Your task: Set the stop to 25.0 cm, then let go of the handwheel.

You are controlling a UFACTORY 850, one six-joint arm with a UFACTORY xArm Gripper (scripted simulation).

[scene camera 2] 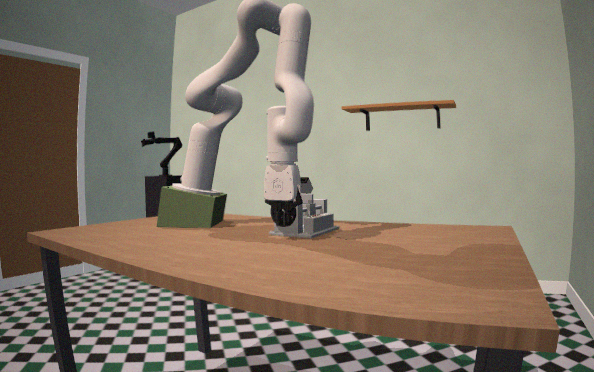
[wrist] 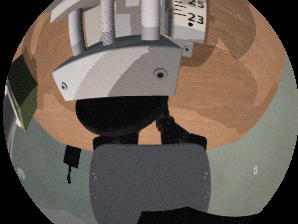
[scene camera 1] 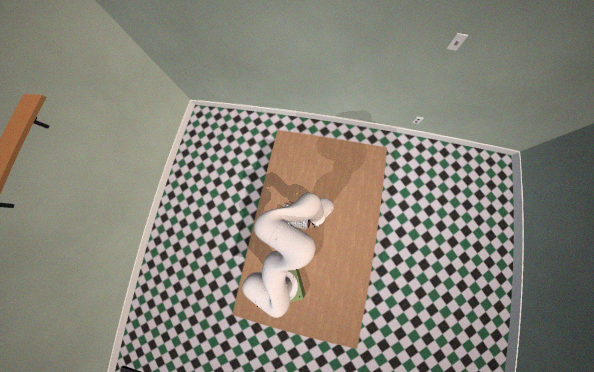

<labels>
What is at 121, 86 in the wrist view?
A grey stop fixture.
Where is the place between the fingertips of the gripper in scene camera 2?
283, 225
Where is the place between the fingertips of the gripper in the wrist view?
At 149, 98
</labels>
